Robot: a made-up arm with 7 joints. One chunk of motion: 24 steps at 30 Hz.
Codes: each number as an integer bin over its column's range. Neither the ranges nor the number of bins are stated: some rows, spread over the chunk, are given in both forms.
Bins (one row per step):
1: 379 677 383 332 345 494 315
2: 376 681 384 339 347 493 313
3: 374 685 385 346 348 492 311
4: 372 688 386 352 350 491 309
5: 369 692 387 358 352 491 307
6: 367 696 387 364 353 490 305
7: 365 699 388 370 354 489 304
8: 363 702 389 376 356 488 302
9: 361 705 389 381 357 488 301
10: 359 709 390 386 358 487 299
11: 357 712 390 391 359 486 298
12: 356 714 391 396 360 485 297
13: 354 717 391 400 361 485 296
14: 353 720 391 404 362 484 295
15: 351 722 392 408 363 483 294
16: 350 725 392 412 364 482 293
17: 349 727 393 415 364 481 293
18: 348 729 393 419 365 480 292
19: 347 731 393 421 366 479 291
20: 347 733 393 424 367 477 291
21: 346 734 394 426 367 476 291
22: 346 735 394 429 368 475 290
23: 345 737 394 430 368 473 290
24: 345 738 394 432 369 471 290
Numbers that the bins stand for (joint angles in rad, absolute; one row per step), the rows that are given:
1: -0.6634 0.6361 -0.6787 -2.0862 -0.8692 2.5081 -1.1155
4: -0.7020 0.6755 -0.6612 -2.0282 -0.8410 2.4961 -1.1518
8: -0.7515 0.7257 -0.6438 -1.9585 -0.8073 2.4842 -1.1941
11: -0.7845 0.7615 -0.6379 -1.9150 -0.7904 2.4762 -1.2183
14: -0.8066 0.7902 -0.6321 -1.8772 -0.7735 2.4682 -1.2364
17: -0.8286 0.8153 -0.6205 -1.8453 -0.7623 2.4563 -1.2485
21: -0.8451 0.8404 -0.6146 -1.8134 -0.7454 2.4364 -1.2606
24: -0.8506 0.8547 -0.6146 -1.7959 -0.7341 2.4165 -1.2666
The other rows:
2: -0.6799 0.6504 -0.6729 -2.0659 -0.8579 2.5041 -1.1276
3: -0.6909 0.6648 -0.6671 -2.0456 -0.8523 2.5001 -1.1397
5: -0.7185 0.6898 -0.6554 -2.0108 -0.8298 2.4961 -1.1639
6: -0.7295 0.7042 -0.6554 -1.9933 -0.8242 2.4922 -1.1760
7: -0.7405 0.7149 -0.6496 -1.9759 -0.8185 2.4882 -1.1820
9: -0.7625 0.7364 -0.6438 -1.9440 -0.8017 2.4842 -1.2001
10: -0.7735 0.7508 -0.6379 -1.9295 -0.7960 2.4802 -1.2122
12: -0.7900 0.7687 -0.6321 -1.9005 -0.7848 2.4722 -1.2243
13: -0.8011 0.7794 -0.6321 -1.8888 -0.7791 2.4722 -1.2304
15: -0.8176 0.7973 -0.6263 -1.8656 -0.7679 2.4643 -1.2425
16: -0.8231 0.8081 -0.6263 -1.8540 -0.7623 2.4603 -1.2485
18: -0.8341 0.8224 -0.6205 -1.8337 -0.7566 2.4523 -1.2546
19: -0.8396 0.8296 -0.6205 -1.8279 -0.7510 2.4483 -1.2606
20: -0.8396 0.8368 -0.6205 -1.8192 -0.7454 2.4404 -1.2606
22: -0.8451 0.8439 -0.6146 -1.8047 -0.7398 2.4324 -1.2666
23: -0.8506 0.8511 -0.6146 -1.8018 -0.7398 2.4244 -1.2666

